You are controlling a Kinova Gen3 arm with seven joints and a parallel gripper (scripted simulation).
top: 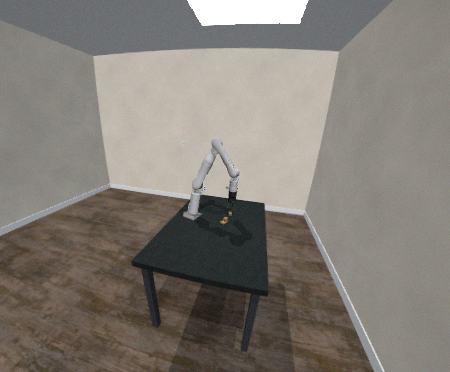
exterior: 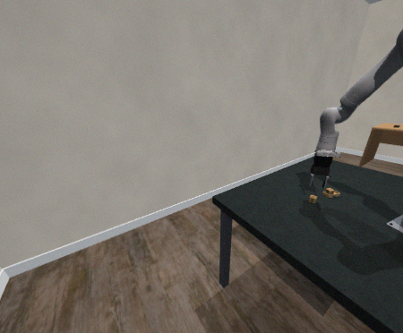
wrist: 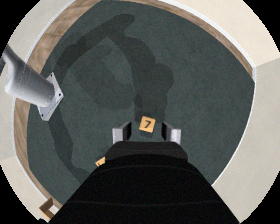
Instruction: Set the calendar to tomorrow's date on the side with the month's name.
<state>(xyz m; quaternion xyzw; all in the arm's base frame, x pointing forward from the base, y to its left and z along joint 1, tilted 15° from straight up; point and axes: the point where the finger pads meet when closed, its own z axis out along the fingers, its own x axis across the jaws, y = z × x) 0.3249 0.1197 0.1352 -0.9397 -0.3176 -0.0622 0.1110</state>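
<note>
Now: the wooden date cube 9 cm below my hand.
</note>
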